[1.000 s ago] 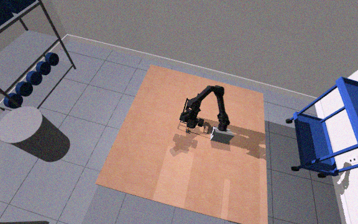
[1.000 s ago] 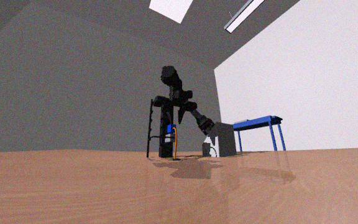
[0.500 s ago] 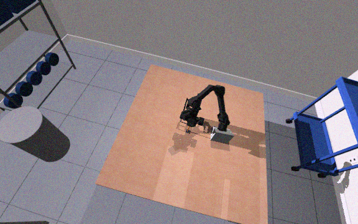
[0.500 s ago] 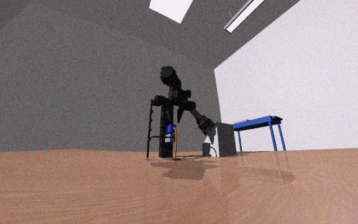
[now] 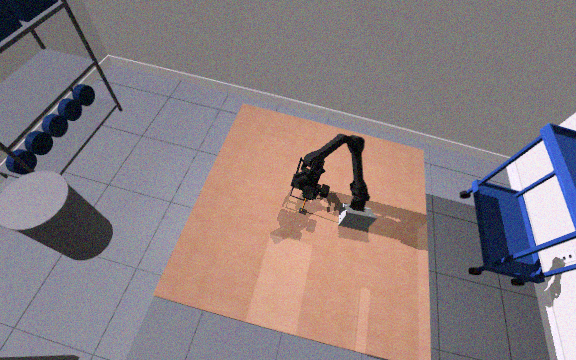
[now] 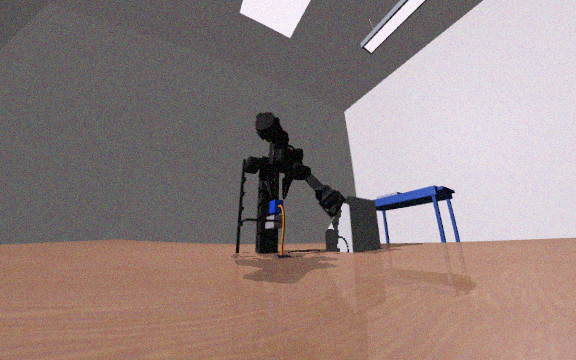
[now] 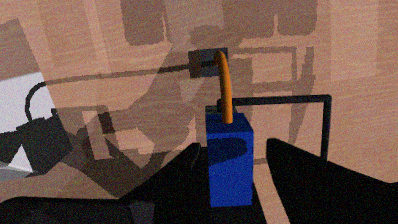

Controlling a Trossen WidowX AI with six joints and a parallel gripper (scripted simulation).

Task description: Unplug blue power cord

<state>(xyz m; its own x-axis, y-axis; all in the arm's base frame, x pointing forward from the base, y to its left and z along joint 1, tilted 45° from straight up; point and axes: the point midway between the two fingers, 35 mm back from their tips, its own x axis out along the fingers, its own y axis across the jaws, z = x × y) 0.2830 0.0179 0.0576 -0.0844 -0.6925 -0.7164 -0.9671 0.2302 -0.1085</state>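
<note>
Right now my gripper tip is 10 mm past the blue plug, 30 mm to the left of it and 10 mm above it.
</note>
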